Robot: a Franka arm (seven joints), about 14 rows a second.
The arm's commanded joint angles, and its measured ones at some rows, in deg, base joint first. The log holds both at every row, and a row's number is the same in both.
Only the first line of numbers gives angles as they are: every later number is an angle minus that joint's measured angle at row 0.
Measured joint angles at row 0: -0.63 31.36 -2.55 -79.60 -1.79 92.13 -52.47
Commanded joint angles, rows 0 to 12: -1.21 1.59 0.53 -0.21 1.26 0.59 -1.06; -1.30 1.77 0.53 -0.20 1.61 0.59 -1.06; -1.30 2.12 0.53 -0.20 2.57 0.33 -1.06; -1.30 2.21 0.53 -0.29 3.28 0.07 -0.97; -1.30 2.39 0.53 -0.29 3.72 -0.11 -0.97; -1.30 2.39 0.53 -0.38 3.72 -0.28 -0.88; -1.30 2.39 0.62 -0.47 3.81 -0.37 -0.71; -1.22 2.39 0.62 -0.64 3.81 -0.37 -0.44; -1.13 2.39 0.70 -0.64 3.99 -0.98 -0.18; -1.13 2.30 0.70 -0.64 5.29 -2.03 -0.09; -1.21 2.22 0.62 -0.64 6.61 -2.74 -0.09; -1.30 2.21 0.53 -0.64 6.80 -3.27 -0.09; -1.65 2.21 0.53 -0.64 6.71 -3.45 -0.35
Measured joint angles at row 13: -0.52 2.86 0.06 -0.02 5.69 -2.43 0.02
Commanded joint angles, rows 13 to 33: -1.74 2.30 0.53 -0.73 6.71 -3.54 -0.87; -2.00 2.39 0.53 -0.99 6.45 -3.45 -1.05; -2.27 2.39 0.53 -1.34 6.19 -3.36 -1.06; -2.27 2.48 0.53 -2.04 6.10 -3.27 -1.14; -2.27 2.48 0.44 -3.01 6.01 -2.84 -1.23; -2.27 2.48 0.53 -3.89 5.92 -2.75 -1.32; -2.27 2.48 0.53 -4.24 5.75 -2.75 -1.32; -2.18 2.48 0.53 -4.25 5.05 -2.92 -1.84; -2.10 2.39 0.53 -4.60 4.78 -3.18 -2.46; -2.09 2.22 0.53 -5.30 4.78 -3.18 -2.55; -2.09 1.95 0.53 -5.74 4.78 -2.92 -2.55; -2.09 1.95 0.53 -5.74 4.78 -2.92 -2.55; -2.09 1.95 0.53 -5.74 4.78 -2.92 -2.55; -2.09 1.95 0.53 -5.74 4.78 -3.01 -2.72; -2.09 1.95 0.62 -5.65 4.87 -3.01 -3.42; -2.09 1.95 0.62 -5.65 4.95 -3.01 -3.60; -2.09 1.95 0.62 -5.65 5.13 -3.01 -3.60; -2.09 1.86 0.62 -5.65 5.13 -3.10 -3.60; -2.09 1.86 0.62 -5.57 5.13 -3.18 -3.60; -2.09 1.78 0.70 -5.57 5.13 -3.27 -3.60; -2.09 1.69 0.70 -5.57 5.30 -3.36 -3.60
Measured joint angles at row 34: -1.59 2.87 0.08 -4.53 5.38 -3.00 -2.48
